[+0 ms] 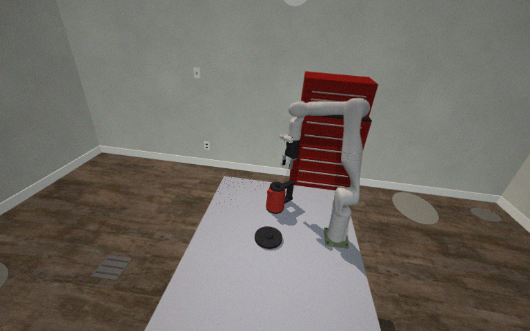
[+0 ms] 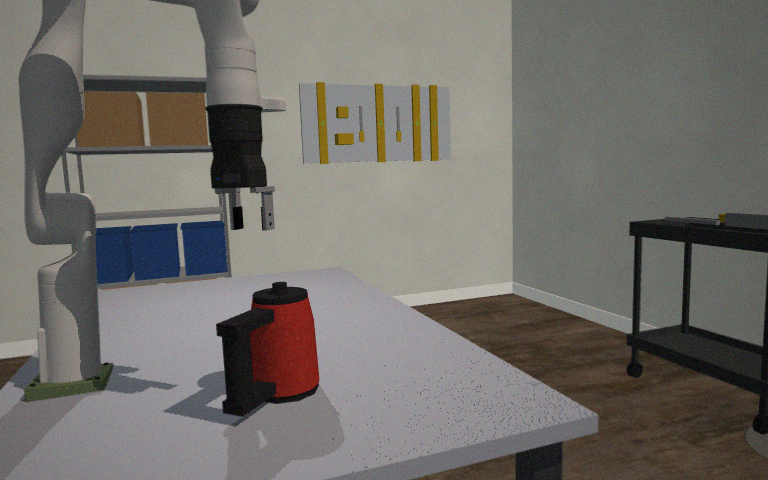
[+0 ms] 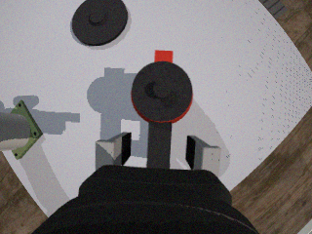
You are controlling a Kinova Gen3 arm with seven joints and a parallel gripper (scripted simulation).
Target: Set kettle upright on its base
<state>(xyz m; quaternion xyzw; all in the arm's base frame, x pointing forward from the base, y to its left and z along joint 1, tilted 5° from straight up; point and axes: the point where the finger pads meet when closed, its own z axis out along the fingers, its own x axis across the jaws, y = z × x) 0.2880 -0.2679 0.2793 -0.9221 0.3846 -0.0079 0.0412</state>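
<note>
My hand is 2 cm short of the red kettle, 2 cm to the right of it and 21 cm above it. Also, from my hand: round black base (7 cm ahead, 31 cm to the left, 29 cm below).
</note>
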